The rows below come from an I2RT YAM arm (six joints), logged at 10 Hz.
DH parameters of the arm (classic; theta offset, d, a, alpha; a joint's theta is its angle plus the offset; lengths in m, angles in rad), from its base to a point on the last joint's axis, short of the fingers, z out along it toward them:
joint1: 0 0.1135 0.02 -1.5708
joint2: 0 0 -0.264 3.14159
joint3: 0.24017 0 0.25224 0
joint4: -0.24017 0 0.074 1.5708
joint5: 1.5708 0 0 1.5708
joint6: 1.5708 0.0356 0 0
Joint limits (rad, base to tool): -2.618..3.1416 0..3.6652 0..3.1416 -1.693..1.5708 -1.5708..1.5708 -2.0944..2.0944
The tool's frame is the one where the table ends.
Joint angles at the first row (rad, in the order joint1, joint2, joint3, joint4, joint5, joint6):
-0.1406, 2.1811, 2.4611, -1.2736, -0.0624, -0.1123
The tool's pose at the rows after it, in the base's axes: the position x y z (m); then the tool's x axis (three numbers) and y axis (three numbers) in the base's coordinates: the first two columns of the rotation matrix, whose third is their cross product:
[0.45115 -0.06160 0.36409 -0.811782 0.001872 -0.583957 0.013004 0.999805 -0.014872]
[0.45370 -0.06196 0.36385 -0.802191 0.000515 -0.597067 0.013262 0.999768 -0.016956]
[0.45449 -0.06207 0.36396 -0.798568 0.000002 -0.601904 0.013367 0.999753 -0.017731]
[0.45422 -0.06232 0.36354 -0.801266 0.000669 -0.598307 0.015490 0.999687 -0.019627]
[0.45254 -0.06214 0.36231 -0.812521 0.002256 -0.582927 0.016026 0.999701 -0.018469]
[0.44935 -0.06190 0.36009 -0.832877 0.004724 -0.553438 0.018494 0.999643 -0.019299]
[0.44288 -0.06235 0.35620 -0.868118 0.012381 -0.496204 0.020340 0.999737 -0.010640]
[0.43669 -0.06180 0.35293 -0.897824 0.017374 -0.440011 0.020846 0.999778 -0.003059]
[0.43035 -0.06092 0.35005 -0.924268 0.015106 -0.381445 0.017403 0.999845 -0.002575]
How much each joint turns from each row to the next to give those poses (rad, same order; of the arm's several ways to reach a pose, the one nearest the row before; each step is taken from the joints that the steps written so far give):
0.0000, 0.0019, -0.0061, 0.0519, 0.0000, 0.0000
0.0000, 0.0030, -0.0008, 0.0202, 0.0000, 0.0000
0.0000, 0.0008, 0.0000, 0.0069, 0.0000, 0.0000
-0.0004, 0.0004, 0.0001, -0.0038, 0.0031, 0.0000
0.0000, 0.0000, 0.0000, -0.0191, 0.0015, -0.0001
0.0000, 0.0000, -0.0001, -0.0354, 0.0061, -0.0003
-0.0030, -0.0001, -0.0001, -0.0679, -0.0004, 0.0000
-0.0008, 0.0001, 0.0001, -0.0642, 0.0004, 0.0000
0.0004, 0.0000, 0.0000, -0.0640, 0.0057, -0.0058

